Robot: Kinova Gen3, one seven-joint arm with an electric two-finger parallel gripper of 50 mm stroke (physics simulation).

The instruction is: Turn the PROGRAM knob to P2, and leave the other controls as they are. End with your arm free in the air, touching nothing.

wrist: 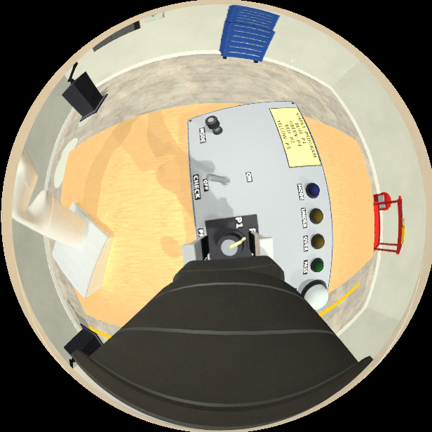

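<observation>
The PROGRAM knob (229, 246) is a dark round knob with a grey cap and a yellow pointer line, on a black square plate (216, 226). Its pointer slants right and slightly up in the wrist view, towards the right finger. The P1 mark (239, 222) shows above the knob; a second mark (251, 231) is mostly hidden by the right finger, so its number cannot be read. My gripper (228, 242) is open, with one finger on each side of the knob in the view and gaps between. The fingers' height relative to the knob is unclear.
The grey panel (270, 195) carries a MODE knob (212, 122), a CHECK toggle (218, 179), blue (313, 190), yellow (316, 216) and green (317, 265) lamps, a white STATUS dome (316, 296) and a yellow label (296, 137). A pale robot arm base (82, 260) stands left.
</observation>
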